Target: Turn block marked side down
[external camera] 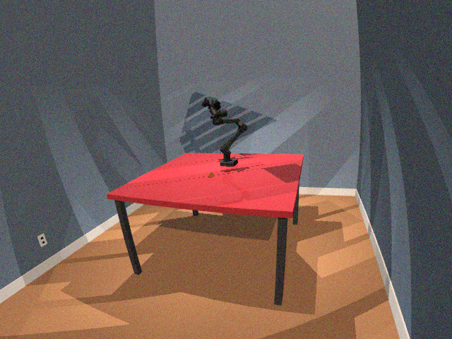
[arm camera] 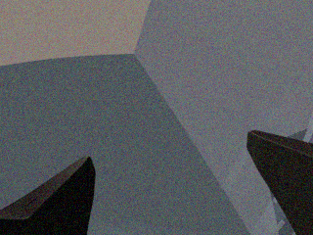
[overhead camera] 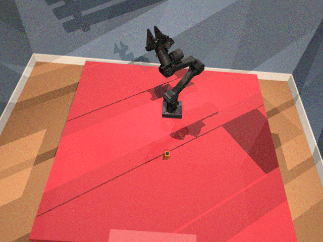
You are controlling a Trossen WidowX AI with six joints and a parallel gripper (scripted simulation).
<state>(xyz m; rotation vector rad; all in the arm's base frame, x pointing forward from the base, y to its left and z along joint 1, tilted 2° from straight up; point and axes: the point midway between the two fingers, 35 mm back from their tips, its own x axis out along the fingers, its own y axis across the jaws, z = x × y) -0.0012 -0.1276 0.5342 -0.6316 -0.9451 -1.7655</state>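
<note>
Now: gripper tip 360 mm short of the block, 210 mm to the right of it and 570 mm above it.
</note>
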